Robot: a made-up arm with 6 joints.
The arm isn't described. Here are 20 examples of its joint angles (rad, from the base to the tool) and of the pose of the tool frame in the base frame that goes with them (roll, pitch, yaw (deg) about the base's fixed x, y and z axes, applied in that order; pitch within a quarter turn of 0, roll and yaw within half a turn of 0; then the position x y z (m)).
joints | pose
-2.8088 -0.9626 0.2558 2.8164 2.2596 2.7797 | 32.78 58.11 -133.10 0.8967 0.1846 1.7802
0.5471 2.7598 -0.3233 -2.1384 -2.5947 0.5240 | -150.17 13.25 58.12 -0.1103 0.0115 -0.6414
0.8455 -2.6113 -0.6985 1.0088 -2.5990 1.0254 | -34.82 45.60 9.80 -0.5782 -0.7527 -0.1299
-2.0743 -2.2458 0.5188 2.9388 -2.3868 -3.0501 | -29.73 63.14 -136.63 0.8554 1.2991 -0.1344
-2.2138 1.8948 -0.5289 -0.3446 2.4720 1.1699 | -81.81 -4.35 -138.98 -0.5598 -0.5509 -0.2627
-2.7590 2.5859 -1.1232 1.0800 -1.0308 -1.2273 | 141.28 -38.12 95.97 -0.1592 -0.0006 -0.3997
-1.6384 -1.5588 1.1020 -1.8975 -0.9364 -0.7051 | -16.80 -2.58 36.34 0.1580 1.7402 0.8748
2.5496 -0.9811 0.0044 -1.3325 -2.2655 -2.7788 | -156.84 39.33 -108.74 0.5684 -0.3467 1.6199
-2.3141 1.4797 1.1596 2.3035 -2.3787 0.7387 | -113.43 -41.77 90.94 -1.1979 -1.4268 0.5200
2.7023 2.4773 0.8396 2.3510 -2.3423 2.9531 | 7.17 -41.45 112.00 -0.8081 0.2826 -1.1024
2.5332 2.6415 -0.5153 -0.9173 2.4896 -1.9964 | 55.22 22.39 113.74 -0.0037 0.0952 -0.5401
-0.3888 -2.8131 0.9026 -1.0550 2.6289 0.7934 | -94.80 -15.67 -48.58 -0.9064 0.3047 -0.9542
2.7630 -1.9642 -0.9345 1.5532 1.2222 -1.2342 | -76.60 -17.54 -121.46 0.9438 -0.3731 0.5444
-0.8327 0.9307 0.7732 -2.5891 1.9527 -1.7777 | 150.34 46.19 177.00 1.1496 -1.1057 1.1141
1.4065 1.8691 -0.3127 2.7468 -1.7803 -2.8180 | -32.15 20.34 56.93 0.0425 0.9617 -0.3818
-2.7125 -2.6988 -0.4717 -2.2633 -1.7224 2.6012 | 178.00 30.32 -37.22 0.7846 0.2712 -0.1738
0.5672 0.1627 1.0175 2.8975 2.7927 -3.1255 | 154.11 67.93 -160.20 0.4070 0.4031 2.2214
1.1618 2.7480 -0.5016 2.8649 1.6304 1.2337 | 50.53 -71.48 125.74 -0.1378 -0.0157 -0.6805
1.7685 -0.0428 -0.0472 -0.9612 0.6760 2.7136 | -94.21 -20.78 68.05 -0.0302 0.5151 1.6848
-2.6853 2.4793 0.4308 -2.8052 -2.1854 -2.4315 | -31.85 -9.06 -138.01 -0.3982 -0.3269 -1.0169
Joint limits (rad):
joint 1: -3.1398..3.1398
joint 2: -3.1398..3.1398
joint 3: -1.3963..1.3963
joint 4: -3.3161..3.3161
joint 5: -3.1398..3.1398
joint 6: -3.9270..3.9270
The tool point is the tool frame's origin. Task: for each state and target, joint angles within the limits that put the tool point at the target. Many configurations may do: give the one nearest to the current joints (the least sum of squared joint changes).
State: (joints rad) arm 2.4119 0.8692 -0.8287 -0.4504 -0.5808 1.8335
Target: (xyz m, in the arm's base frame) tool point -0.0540 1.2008 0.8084
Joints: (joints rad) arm 1.7150 0.8628 -0.2642 -0.3075 -0.5808 1.8335
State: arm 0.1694 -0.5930 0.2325 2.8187 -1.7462 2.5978
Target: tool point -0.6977 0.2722 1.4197
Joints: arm -0.2065 -1.1242 -0.4570 2.9795 -1.7462 2.5978
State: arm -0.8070 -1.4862 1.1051 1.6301 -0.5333 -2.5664
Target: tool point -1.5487 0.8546 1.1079
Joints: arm -0.5017 -1.2917 1.1725 1.6068 -0.5333 -2.5664
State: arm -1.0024 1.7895 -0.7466 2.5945 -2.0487 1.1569
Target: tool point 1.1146 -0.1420 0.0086
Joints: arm -0.2219 1.5258 -0.4784 2.5952 -2.0487 1.1569
